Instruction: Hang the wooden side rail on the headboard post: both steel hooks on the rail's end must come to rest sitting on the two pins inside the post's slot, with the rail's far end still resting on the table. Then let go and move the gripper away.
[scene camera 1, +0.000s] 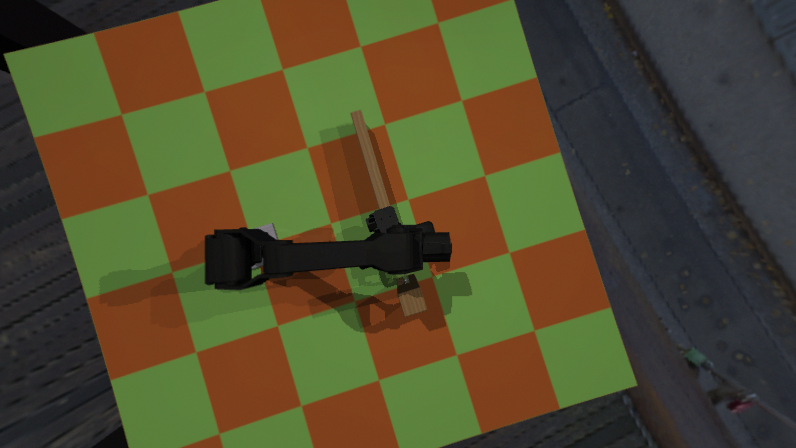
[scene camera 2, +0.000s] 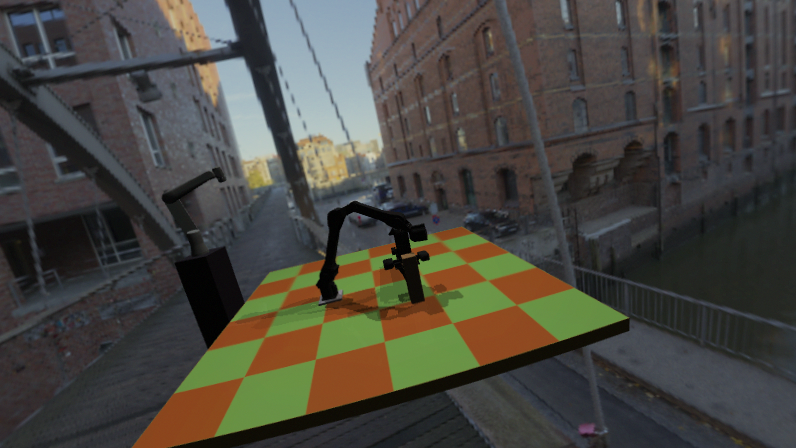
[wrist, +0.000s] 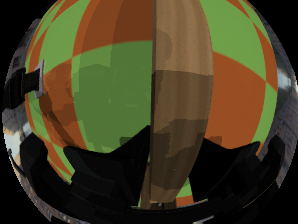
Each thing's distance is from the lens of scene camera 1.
gripper (scene camera 1: 395, 243): 0.74 m
wooden side rail (scene camera 1: 376, 180): 0.71 m
